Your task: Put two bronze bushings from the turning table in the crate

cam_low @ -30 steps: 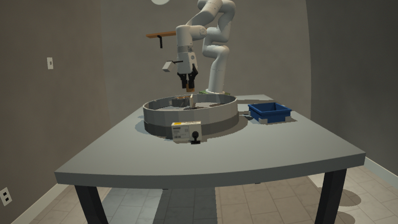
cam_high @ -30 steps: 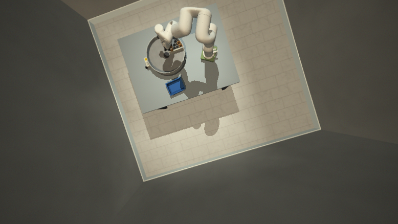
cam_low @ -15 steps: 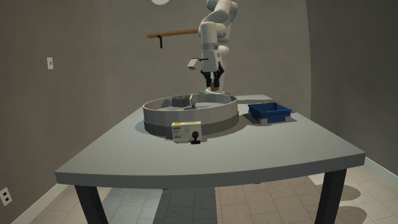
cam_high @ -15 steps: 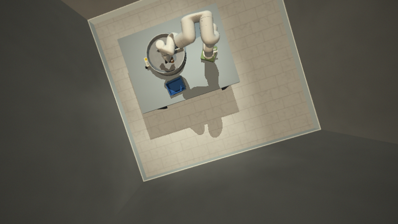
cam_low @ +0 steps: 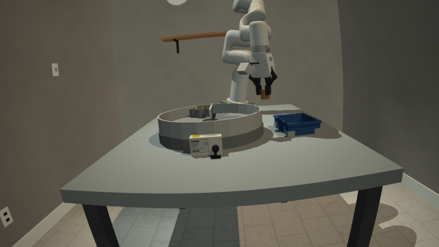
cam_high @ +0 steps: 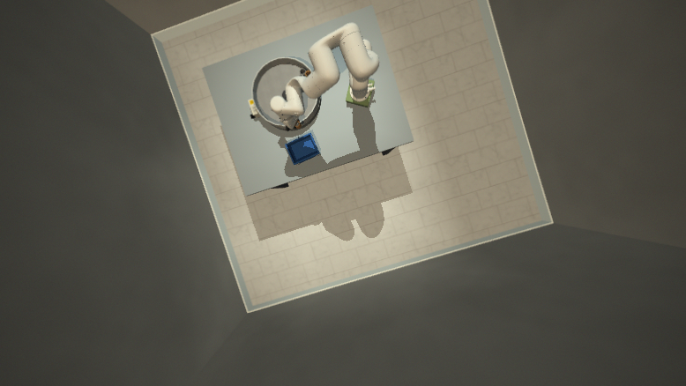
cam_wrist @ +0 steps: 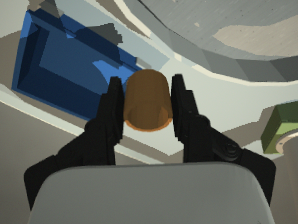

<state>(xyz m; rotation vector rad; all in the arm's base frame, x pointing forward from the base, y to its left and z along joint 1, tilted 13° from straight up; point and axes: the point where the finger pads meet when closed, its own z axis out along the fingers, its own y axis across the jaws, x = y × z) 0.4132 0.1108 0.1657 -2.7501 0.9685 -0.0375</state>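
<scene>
Right now my hand is 10 mm short of the blue crate, 130 mm to the right of it and 140 mm above it.
</scene>
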